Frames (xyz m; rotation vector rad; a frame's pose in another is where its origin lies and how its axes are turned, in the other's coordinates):
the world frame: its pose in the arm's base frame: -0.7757 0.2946 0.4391 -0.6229 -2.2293 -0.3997
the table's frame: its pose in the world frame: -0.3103 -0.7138 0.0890 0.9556 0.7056 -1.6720
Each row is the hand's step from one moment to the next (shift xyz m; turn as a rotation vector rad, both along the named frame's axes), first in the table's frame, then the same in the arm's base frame.
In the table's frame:
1: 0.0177 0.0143 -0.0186 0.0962 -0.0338 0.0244
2: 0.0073 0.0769 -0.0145 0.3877 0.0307 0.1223
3: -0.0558 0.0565 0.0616 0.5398 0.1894 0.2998
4: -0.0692 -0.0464 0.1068 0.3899 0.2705 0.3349
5: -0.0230 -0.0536 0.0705 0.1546 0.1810 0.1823
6: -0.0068 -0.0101 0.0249 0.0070 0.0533 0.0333
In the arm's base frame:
1: 0.0070 -0.0045 0.0282 0.0412 -0.0964 0.0016
2: -0.0439 0.0057 0.0649 0.0315 -0.3918 0.1082
3: -0.0968 0.0182 -0.0202 -0.1408 -0.6054 0.1757
4: -0.0550 0.0002 -0.1238 -0.2701 -0.4919 0.1496
5: -0.0123 -0.0204 -0.0883 -0.1904 -0.2169 0.0812
6: -0.0102 -0.0078 -0.0245 -0.0563 -0.0205 0.0201

